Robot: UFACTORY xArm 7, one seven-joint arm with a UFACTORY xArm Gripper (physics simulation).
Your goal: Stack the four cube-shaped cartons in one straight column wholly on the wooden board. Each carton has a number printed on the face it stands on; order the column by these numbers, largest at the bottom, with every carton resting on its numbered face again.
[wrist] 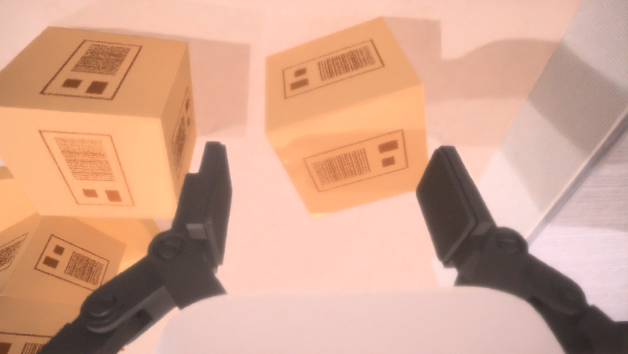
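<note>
A cube-shaped carton stands in the upper middle of the wrist view, with labels on its top and near side. My gripper is open, one finger on each side of this carton's near part; the right fingertip overlaps its right edge in the view. A larger-looking carton stands left of the left finger. Part of a third carton shows at the lower left, and part of a fourth below it. A yellow-tan surface, perhaps the wooden board, shows partly behind the third carton. The numbered bottom faces are hidden.
A large grey, finely ribbed object with a straight pale edge runs diagonally along the right, beyond the right finger. The larger-looking left carton is close to the left finger. Shadows fall on the pale table behind and beside the cartons.
</note>
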